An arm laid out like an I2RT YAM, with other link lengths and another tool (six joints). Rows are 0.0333 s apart.
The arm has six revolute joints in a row. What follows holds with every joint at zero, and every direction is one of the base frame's.
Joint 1 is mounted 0.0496 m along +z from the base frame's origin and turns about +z.
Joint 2 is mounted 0.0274 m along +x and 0.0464 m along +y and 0.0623 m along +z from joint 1 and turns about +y.
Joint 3 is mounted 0.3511 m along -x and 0.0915 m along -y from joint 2 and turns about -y.
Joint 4 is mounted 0.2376 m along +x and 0.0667 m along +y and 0.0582 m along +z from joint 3 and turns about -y.
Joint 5 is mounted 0.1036 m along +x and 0.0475 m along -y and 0.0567 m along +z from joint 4 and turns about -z.
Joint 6 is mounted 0.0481 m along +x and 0.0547 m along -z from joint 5 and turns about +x.
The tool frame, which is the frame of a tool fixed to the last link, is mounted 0.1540 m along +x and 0.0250 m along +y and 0.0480 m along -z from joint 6; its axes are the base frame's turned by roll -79.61, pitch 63.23 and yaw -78.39 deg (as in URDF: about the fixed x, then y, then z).
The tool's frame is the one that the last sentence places.
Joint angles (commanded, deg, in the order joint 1, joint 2, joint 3, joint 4, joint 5, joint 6), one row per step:
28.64 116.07 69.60 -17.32 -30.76 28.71
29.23 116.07 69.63 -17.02 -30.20 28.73
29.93 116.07 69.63 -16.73 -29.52 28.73
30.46 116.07 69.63 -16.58 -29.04 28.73
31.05 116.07 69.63 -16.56 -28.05 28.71
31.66 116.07 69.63 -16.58 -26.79 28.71
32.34 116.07 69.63 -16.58 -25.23 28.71
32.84 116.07 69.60 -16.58 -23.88 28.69
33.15 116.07 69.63 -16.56 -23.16 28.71
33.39 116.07 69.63 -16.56 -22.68 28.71
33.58 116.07 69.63 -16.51 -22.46 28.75
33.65 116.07 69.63 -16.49 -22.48 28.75
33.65 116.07 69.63 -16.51 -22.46 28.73
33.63 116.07 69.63 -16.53 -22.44 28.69
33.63 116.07 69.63 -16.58 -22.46 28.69
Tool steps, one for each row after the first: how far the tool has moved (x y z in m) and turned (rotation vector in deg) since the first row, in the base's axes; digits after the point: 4 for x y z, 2 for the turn. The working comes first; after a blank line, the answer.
Tool pose at each row, in the base's axes (x y z in m, rotation vector in deg; the steps are taken from these numbers as rounded here):
0.3609 0.3294 0.0546 -41.62 144.50 51.66
0.3600 0.3328 0.0540 -42.28 144.18 51.13
0.3585 0.3366 0.0529 -43.07 143.87 50.48
0.3571 0.3394 0.0521 -43.66 143.70 50.03
0.3559 0.3413 0.0501 -44.23 143.72 48.91
0.3552 0.3428 0.0474 -44.73 143.81 47.43
0.3548 0.3441 0.0443 -45.24 143.87 45.58
0.3548 0.3445 0.0415 -45.59 143.93 43.94
0.3549 0.3452 0.0404 -45.79 143.89 43.10
0.3546 0.3458 0.0395 -45.98 143.88 42.54
0.3542 0.3467 0.0392 -46.12 143.83 42.33
0.3538 0.3472 0.0392 -46.22 143.79 42.39
0.3538 0.3471 0.0391 -46.24 143.80 42.35
0.3539 0.3469 0.0391 -46.26 143.81 42.31
0.3536 0.3468 0.0390 -46.26 143.86 42.32

-0.0009 0.0034 -0.0006 -0.28 -0.52 0.33
-0.0024 0.0072 -0.0017 -0.67 -1.07 0.72
-0.0038 0.0100 -0.0025 -0.96 -1.42 1.03
-0.0050 0.0119 -0.0045 -1.71 -1.89 1.20
-0.0057 0.0134 -0.0072 -2.69 -2.45 1.25
-0.0061 0.0147 -0.0103 -3.87 -3.17 1.22
-0.0061 0.0151 -0.0131 -4.92 -3.79 1.14
-0.0060 0.0158 -0.0142 -5.43 -4.17 1.11
-0.0063 0.0164 -0.0151 -5.79 -4.40 1.13
-0.0067 0.0173 -0.0154 -5.92 -4.53 1.18
-0.0071 0.0178 -0.0154 -5.89 -4.54 1.26
-0.0071 0.0177 -0.0155 -5.92 -4.54 1.27
-0.0070 0.0175 -0.0155 -5.95 -4.55 1.28
-0.0073 0.0174 -0.0156 -5.96 -4.50 1.28

